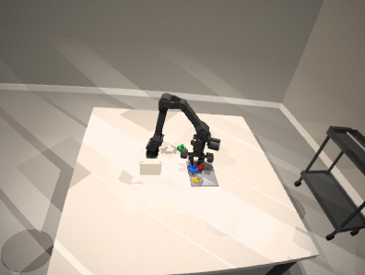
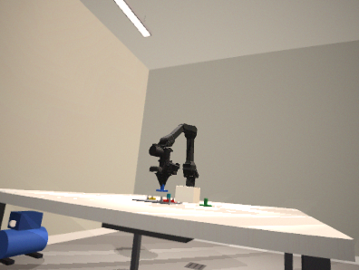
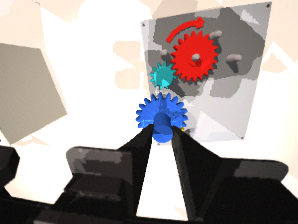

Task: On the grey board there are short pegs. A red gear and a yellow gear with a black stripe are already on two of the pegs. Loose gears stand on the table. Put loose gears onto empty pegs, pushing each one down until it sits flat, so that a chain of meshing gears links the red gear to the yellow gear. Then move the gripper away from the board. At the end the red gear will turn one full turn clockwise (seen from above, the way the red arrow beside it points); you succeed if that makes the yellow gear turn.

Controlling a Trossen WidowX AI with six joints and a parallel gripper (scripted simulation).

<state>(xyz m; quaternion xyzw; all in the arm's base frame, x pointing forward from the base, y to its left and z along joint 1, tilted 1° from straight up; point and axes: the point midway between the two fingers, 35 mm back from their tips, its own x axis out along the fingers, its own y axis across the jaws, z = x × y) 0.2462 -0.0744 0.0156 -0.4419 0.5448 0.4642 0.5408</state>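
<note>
Right now the cyan gear is 1 cm ahead of my gripper tip, 5 cm to the left of it and 6 cm below it. From my gripper tip the other things lie so: yellow gear (2 cm ahead, 5 cm to the right, 7 cm below); then red gear (5 cm ahead, 7 cm to the left, 7 cm below); then blue gear (1 cm below).
</note>
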